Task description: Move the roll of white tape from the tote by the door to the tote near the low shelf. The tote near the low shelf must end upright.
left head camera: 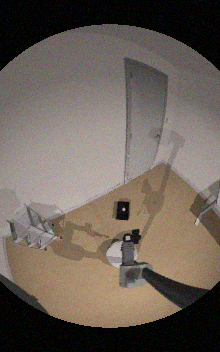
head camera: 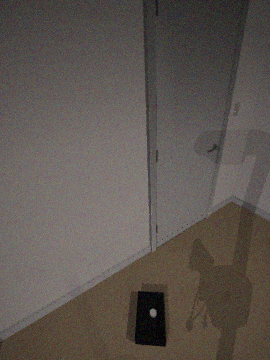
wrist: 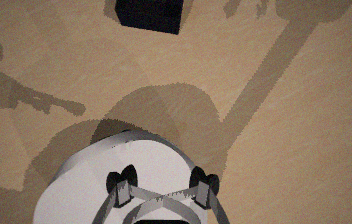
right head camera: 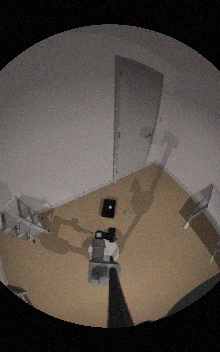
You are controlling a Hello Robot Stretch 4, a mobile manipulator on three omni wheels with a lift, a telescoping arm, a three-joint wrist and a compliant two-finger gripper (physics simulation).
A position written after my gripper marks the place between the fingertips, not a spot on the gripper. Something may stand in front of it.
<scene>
In view: my gripper point(wrist: 163, 178), a wire shelf cart point(left head camera: 33, 230), a black tote point(head camera: 149, 331) and a door point(head camera: 191, 61).
The door is seen too in the left head camera view point(left head camera: 145, 86) and in the right head camera view point(right head camera: 137, 87). The head camera view misses the wire shelf cart: it is out of frame. The wrist view does not show the wire shelf cart: it is out of frame.
</scene>
